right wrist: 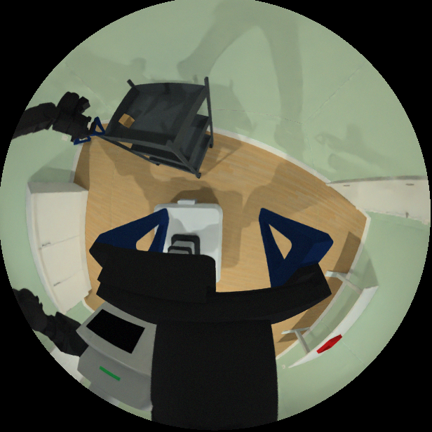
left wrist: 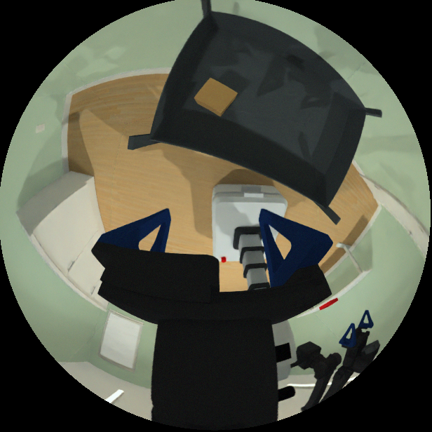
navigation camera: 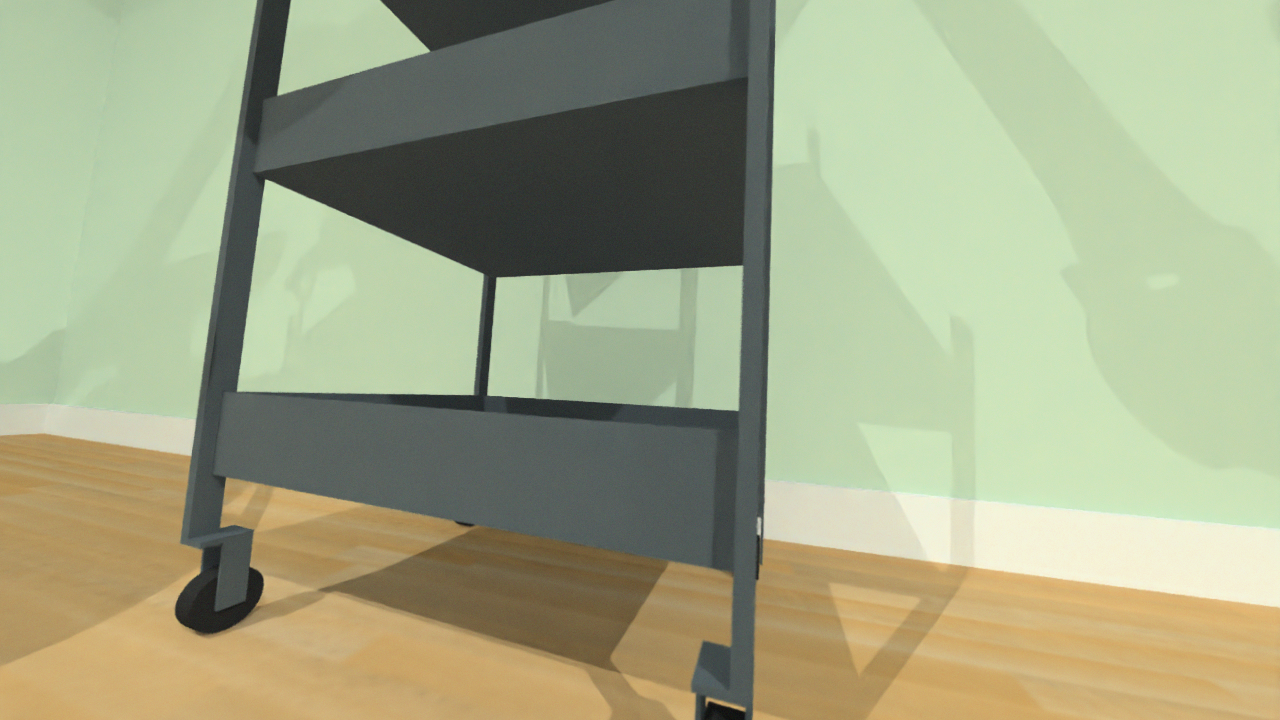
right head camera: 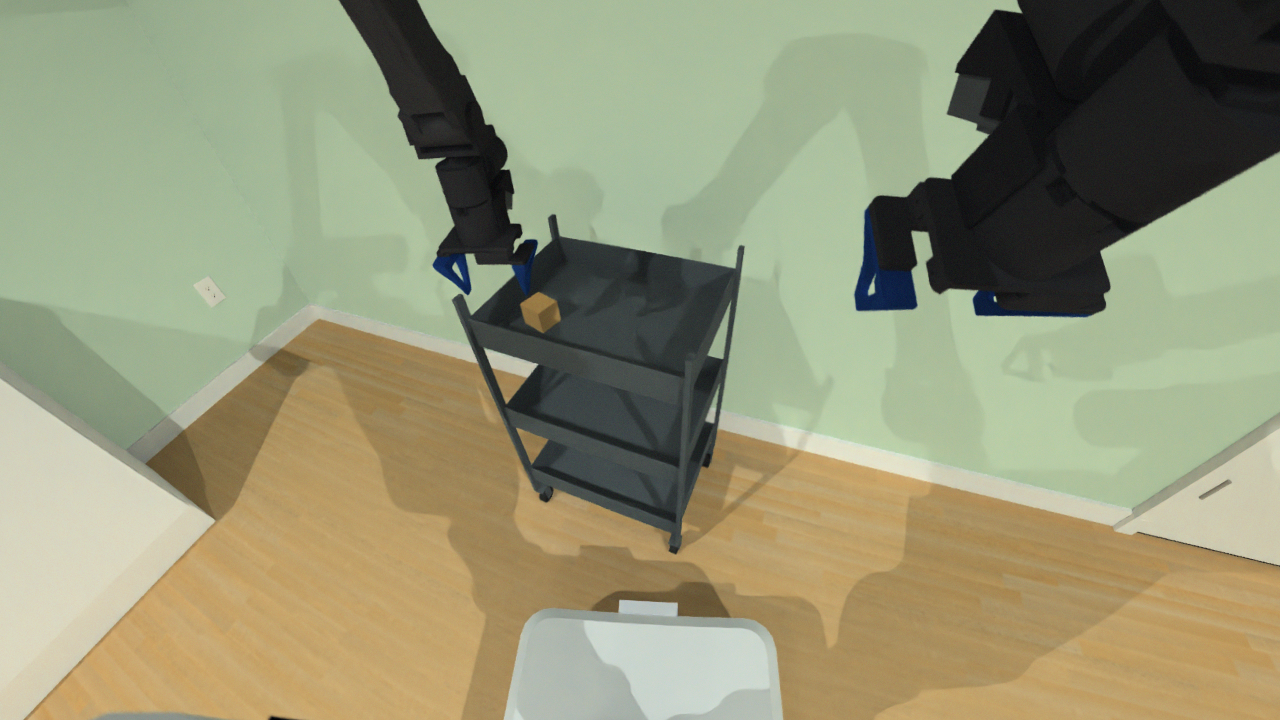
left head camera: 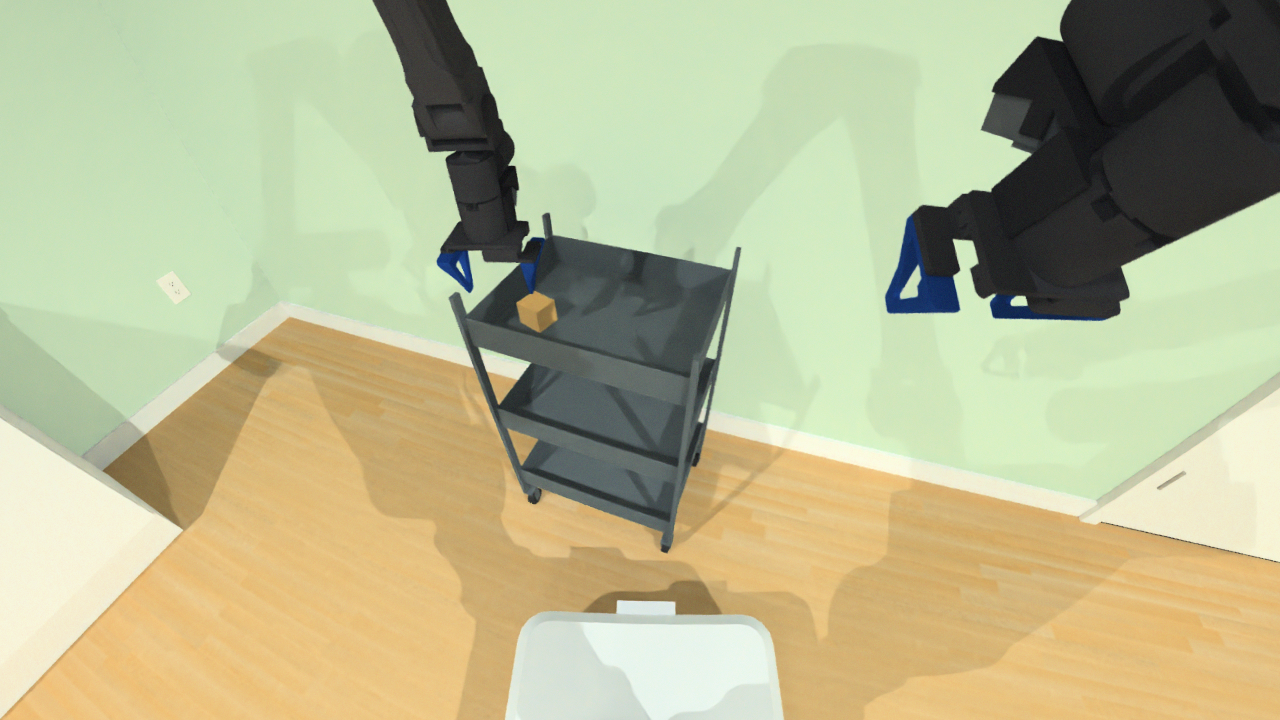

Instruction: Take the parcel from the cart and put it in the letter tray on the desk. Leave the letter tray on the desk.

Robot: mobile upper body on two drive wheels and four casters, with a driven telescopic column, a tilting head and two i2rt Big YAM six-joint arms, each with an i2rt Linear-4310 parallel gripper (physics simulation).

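Frame: origin at the left arm's base, x ahead, y left, z up, level; millimetres.
Where they show: left gripper, fingertip midpoint: [right head camera: 497, 292] [left head camera: 501, 291]; right gripper, fingertip midpoint: [right head camera: 917, 304] [left head camera: 941, 307].
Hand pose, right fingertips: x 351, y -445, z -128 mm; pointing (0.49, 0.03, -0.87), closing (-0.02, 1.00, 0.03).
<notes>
After its pixels a point has its place.
The parcel, a small orange-brown box [left head camera: 537, 311] @[x 729, y -5, z -443 mm] [right head camera: 540, 312] @[x 729, y -7, z -444 mm] [left wrist: 216, 96] [right wrist: 126, 120], lies in the top tray of the dark grey cart [left head camera: 581, 360] @[x 608, y -104, z -452 mm] [right head camera: 581, 360] @[x 607, y -107, z -451 mm] [navigation camera: 474, 474] @[x 599, y -131, z -995 mm], near its front left corner in the head views. My left gripper [left head camera: 501, 288] @[x 610, y 6, z -310 mm] [right head camera: 496, 291] @[x 610, y 6, z -310 mm] [left wrist: 214, 213] is open and empty, above the cart's left side and apart from the parcel. My right gripper [left head camera: 974, 311] [right head camera: 944, 308] @[x 351, y -445, z -128 mm] [right wrist: 213, 212] is open and empty, well right of the cart. A white desk [right wrist: 357, 314] carries a flat red item [right wrist: 329, 344] [left wrist: 328, 304], possibly the letter tray; it is too small to be sure.
The robot's white base [left head camera: 646, 667] @[x 218, y -227, z -896 mm] [right head camera: 646, 667] @[x 219, y -229, z -896 mm] stands in front of the cart. A white cabinet [left head camera: 71, 555] @[x 313, y 1271, z -913 mm] [right wrist: 60, 240] is at the left, and another [left head camera: 1208, 483] @[x 554, y -1852, z -855 mm] is at the right. A green wall [left head camera: 787, 179] @[x 977, y -505, z -272 mm] rises behind the cart.
</notes>
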